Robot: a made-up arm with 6 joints. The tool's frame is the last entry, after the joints. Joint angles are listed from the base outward.
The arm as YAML. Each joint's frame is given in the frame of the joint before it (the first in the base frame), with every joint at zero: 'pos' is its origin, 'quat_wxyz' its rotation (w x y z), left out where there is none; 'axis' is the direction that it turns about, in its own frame. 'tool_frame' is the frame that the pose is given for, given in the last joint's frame.
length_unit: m
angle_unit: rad
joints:
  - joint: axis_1
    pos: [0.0, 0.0, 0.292]
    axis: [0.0, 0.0, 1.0]
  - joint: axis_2
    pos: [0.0, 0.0, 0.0]
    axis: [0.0, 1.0, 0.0]
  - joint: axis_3
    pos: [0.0, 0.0, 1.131]
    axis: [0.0, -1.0, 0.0]
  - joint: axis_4
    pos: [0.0, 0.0, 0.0]
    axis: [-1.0, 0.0, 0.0]
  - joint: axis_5
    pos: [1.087, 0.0, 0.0]
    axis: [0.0, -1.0, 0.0]
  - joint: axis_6
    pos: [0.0, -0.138, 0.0]
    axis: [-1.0, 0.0, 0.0]
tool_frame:
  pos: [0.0, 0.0, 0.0]
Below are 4 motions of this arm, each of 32 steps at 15 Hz.
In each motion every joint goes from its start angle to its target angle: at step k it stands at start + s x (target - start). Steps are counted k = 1, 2, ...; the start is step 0. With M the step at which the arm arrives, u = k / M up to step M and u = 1 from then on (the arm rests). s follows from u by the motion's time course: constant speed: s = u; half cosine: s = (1 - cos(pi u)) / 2; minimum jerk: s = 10 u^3 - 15 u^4 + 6 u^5.
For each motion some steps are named. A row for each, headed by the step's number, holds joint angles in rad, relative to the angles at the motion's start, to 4 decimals.
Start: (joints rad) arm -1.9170 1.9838 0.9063 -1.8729 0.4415 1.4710
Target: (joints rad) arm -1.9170 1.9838 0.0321 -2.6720 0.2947 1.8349
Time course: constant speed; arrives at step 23
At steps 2, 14, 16, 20, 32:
2: 0.0000 0.0000 -0.0760 -0.0695 -0.0128 0.0316
14: 0.0000 0.0000 -0.5321 -0.4864 -0.0894 0.2215
16: 0.0000 0.0000 -0.6081 -0.5559 -0.1021 0.2531
20: 0.0000 0.0000 -0.7602 -0.6949 -0.1277 0.3164
32: 0.0000 0.0000 -0.8742 -0.7991 -0.1468 0.3639

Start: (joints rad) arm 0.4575 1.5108 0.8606 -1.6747 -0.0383 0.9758
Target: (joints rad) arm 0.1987 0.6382 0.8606 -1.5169 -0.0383 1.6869
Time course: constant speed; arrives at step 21
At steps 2, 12, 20, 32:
2: -0.0246 -0.0831 0.0000 0.0150 0.0000 0.0677
12: -0.1479 -0.4986 0.0000 0.0902 0.0000 0.4063
20: -0.2465 -0.8310 0.0000 0.1503 0.0000 0.6772
32: -0.2588 -0.8726 0.0000 0.1578 0.0000 0.7111

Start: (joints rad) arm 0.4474 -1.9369 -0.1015 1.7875 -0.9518 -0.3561
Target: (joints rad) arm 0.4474 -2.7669 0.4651 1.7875 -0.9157 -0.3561
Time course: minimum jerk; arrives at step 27
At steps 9, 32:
9: 0.0000 -0.1742 0.1189 0.0000 0.0076 0.0000
32: 0.0000 -0.8300 0.5666 0.0000 0.0361 0.0000

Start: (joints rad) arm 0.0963 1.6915 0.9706 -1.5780 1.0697 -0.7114
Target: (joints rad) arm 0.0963 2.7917 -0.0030 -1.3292 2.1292 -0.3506
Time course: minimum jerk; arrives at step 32
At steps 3, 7, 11, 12, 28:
3: 0.0000 0.0078 -0.0069 0.0018 0.0075 0.0026
7: 0.0000 0.0807 -0.0714 0.0182 0.0777 0.0265
11: 0.0000 0.2481 -0.2196 0.0561 0.2390 0.0814
12: 0.0000 0.3028 -0.2679 0.0685 0.2916 0.0993
28: 0.0000 1.0825 -0.9580 0.2448 1.0425 0.3550

